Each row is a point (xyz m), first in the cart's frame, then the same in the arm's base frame.
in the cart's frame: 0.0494 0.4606 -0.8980
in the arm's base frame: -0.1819 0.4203 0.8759
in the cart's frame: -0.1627 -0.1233 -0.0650
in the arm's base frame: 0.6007 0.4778 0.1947
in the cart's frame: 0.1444 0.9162 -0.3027
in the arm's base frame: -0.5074 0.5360 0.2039
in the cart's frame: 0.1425 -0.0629 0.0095
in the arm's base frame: 0.4608 0.2196 0.0679
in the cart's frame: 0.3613 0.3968 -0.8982
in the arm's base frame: -0.2253 0.1067 0.8422
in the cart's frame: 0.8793 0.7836 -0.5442
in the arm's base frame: -0.6767 -0.2150 0.3564
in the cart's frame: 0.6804 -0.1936 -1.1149
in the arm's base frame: 0.1685 -0.4141 1.1089
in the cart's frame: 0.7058 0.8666 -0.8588
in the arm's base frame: -0.7626 -0.0480 0.6737
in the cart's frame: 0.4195 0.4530 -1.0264
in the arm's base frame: -0.3231 0.0622 0.9492
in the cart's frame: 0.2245 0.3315 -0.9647
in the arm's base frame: -0.1344 0.2066 0.9379
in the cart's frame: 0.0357 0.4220 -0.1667
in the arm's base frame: 0.0120 0.4753 0.1717
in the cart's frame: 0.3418 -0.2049 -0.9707
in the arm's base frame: 0.3201 -0.0908 1.0189
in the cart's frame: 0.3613 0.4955 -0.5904
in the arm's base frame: -0.2515 0.1646 0.5253
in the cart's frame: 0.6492 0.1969 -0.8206
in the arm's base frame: -0.1191 -0.2261 0.7595
